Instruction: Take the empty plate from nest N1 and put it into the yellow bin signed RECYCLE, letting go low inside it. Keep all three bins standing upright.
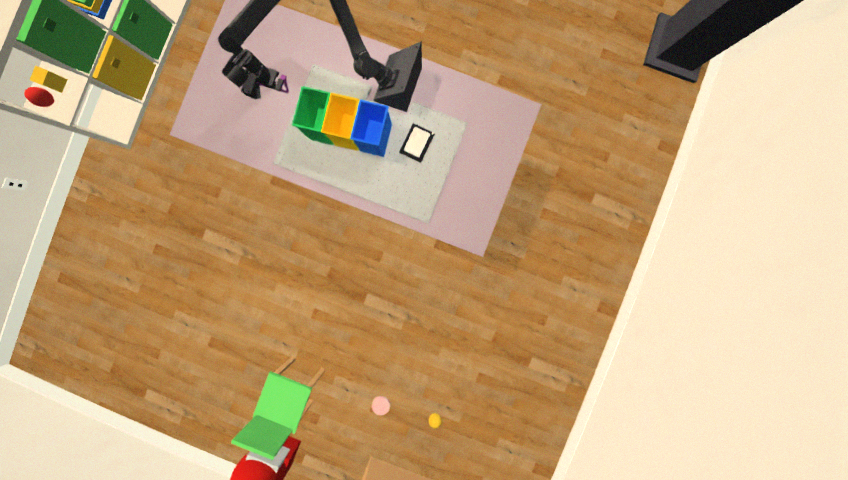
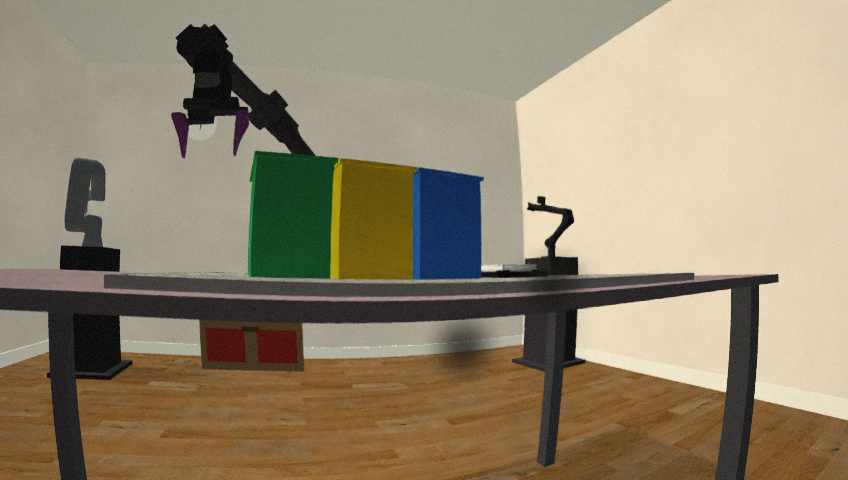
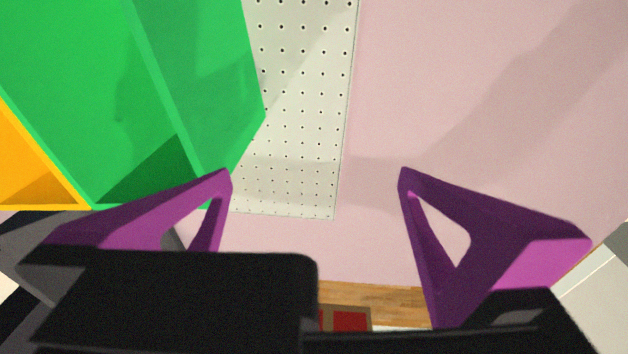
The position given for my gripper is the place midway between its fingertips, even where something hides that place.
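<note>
Looking through image 2, I find my gripper (image 2: 208, 156), together with a blue bin (image 2: 446, 206) and a green bin (image 2: 290, 218). Image 1 gives me the blue bin (image 1: 372, 125) again, as well as the green bin (image 1: 312, 103). In image 3 I see the green bin (image 3: 125, 106) and also my gripper (image 3: 314, 176).
</note>
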